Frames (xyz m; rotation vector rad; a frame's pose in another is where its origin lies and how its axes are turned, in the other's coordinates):
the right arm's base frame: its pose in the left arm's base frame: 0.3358 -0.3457 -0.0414 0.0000 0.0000 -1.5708
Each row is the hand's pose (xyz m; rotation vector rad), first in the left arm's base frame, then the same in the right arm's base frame.
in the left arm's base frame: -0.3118 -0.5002 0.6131 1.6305 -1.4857 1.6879
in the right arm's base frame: 0.1545 -0.6476 0.6545 -2.0766 -0.0965 -1.4655
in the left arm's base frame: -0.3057 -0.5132 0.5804 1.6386 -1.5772 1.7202
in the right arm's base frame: 0.1675 -0.6415 0.6218 -2.0740 -0.0396 -1.3780
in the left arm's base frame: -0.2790 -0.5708 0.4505 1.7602 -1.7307 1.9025
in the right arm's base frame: 0.2251 -0.6148 0.4919 -1.9825 -0.0168 -1.1026
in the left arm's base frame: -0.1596 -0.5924 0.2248 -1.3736 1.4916 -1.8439
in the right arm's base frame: 0.2467 -0.4954 0.2662 -1.6746 0.0690 -0.7523
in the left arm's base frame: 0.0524 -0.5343 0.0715 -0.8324 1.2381 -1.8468
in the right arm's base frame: 0.1886 -0.2834 0.1129 -1.2381 0.2426 -0.5311
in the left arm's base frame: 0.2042 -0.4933 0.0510 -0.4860 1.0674 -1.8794
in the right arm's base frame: 0.1476 -0.1316 0.0924 -0.9335 0.3494 -0.4646
